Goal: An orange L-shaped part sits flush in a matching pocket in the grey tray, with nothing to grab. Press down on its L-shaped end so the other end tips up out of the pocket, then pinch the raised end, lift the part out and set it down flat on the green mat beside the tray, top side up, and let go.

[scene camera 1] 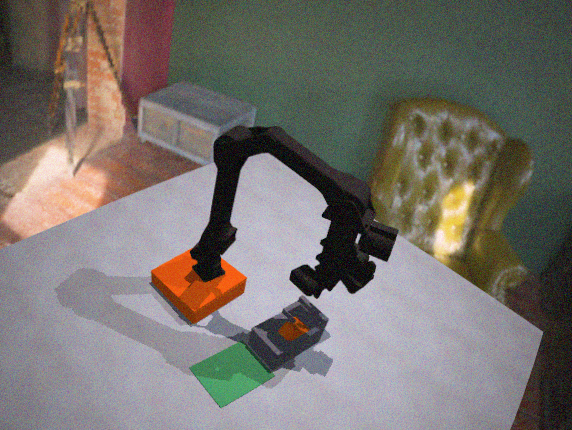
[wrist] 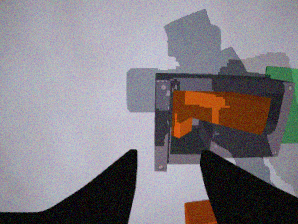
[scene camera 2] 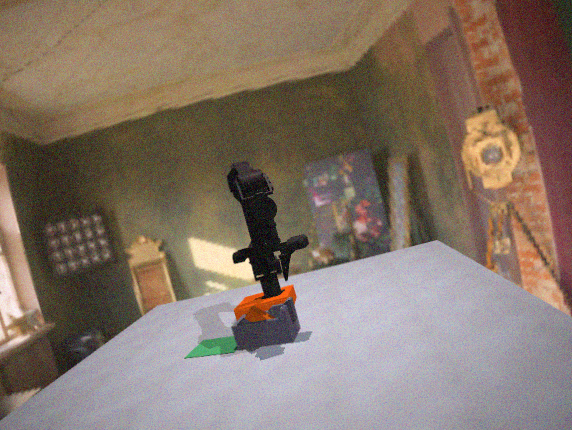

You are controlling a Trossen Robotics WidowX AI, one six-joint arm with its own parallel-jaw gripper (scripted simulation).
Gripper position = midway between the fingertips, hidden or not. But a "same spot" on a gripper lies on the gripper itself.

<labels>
my gripper: scene camera 1 322,293; wrist; scene camera 2
same spot on my gripper: (wrist: 229,187) = (scene camera 2: 267,272)
</labels>
